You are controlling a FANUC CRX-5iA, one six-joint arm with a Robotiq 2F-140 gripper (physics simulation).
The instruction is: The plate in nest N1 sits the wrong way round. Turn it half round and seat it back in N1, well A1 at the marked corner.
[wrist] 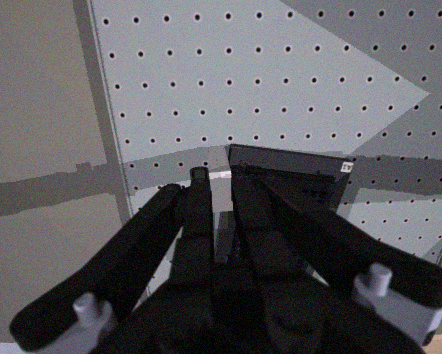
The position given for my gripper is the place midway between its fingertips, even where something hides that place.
I see my gripper (217,161) and a dark nest (275,159).
